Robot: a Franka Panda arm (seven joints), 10 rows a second.
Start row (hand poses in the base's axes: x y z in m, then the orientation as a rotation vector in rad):
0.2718, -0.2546, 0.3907, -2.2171, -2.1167, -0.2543
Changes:
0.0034, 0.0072, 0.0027, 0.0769, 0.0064, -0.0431
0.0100, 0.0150, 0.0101, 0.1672, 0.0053, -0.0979
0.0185, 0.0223, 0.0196, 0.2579, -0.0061, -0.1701
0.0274, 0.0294, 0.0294, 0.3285, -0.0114, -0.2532
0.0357, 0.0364, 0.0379, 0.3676, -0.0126, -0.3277
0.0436, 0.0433, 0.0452, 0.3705, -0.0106, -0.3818
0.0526, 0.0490, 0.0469, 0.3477, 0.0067, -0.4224
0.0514, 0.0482, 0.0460, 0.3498, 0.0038, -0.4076
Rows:
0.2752, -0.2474, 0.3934, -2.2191, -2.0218, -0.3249
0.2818, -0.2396, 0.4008, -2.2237, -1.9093, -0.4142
0.2903, -0.2323, 0.4103, -2.2425, -1.7810, -0.5125
0.2992, -0.2252, 0.4201, -2.2756, -1.6488, -0.5829
0.3075, -0.2182, 0.4286, -2.3152, -1.5421, -0.6196
0.3154, -0.2113, 0.4359, -2.3585, -1.4777, -0.6214
0.3244, -0.2056, 0.4376, -2.4024, -1.4375, -0.5838
0.3232, -0.2064, 0.4367, -2.3898, -1.4547, -0.5885

